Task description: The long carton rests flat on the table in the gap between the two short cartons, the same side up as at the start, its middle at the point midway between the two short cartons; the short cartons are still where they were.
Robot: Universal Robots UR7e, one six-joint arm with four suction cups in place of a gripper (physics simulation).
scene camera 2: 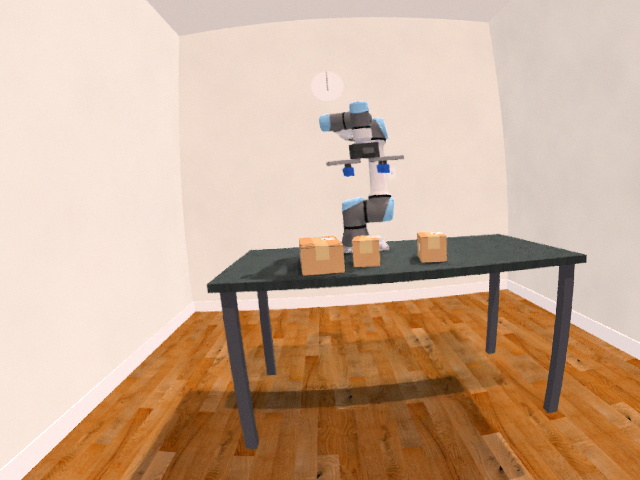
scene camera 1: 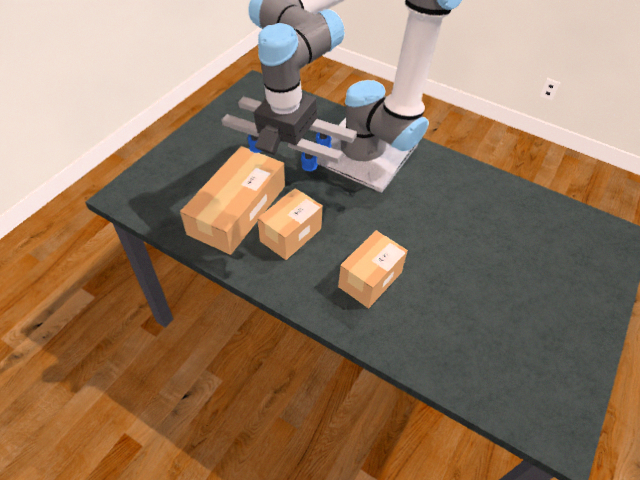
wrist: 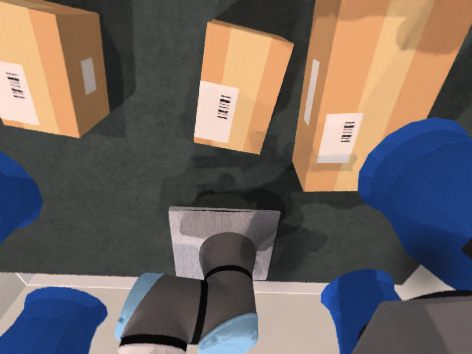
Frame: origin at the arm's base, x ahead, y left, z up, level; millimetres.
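Seen in the pictures: hand, its tool point: [scene camera 2: 366, 174] [wrist: 209, 252]; arm's base, origin of its link: [scene camera 1: 363, 145] [wrist: 227, 252].
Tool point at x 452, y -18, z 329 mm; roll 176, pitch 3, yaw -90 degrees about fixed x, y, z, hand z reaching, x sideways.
Note:
Offsets run from my tool point to a thing's middle. Level surfaces: height alone.
The long carton @(25 mm back, 201 mm right, 301 mm down) [scene camera 1: 232, 198] [scene camera 2: 321, 258] [wrist: 395, 75] lies flat on the table, label up, outside the pair of short cartons and close beside the nearer one. This short carton @(17 mm back, 13 mm right, 301 mm down) [scene camera 1: 290, 224] [scene camera 2: 366, 252] [wrist: 240, 85] stands between it and the other short carton @(16 mm ahead, 253 mm left, 301 mm down) [scene camera 1: 372, 268] [scene camera 2: 432, 248] [wrist: 47, 75], with a wide gap between the two short ones. My gripper [scene camera 1: 285, 149] [scene camera 2: 366, 169] is open and holds nothing; its blue suction cups hang well above the table, over the base side. One blue cup [wrist: 425, 175] overlaps the long carton's end in the wrist view.
The dark table @(351 mm down) [scene camera 1: 491, 289] [scene camera 2: 496, 250] carries the arm's pale base plate [scene camera 1: 361, 173] [wrist: 192, 260] behind the cartons. The long carton's near end and the short cartons are not far from the table's front edge. The arm's links rise behind the gripper.

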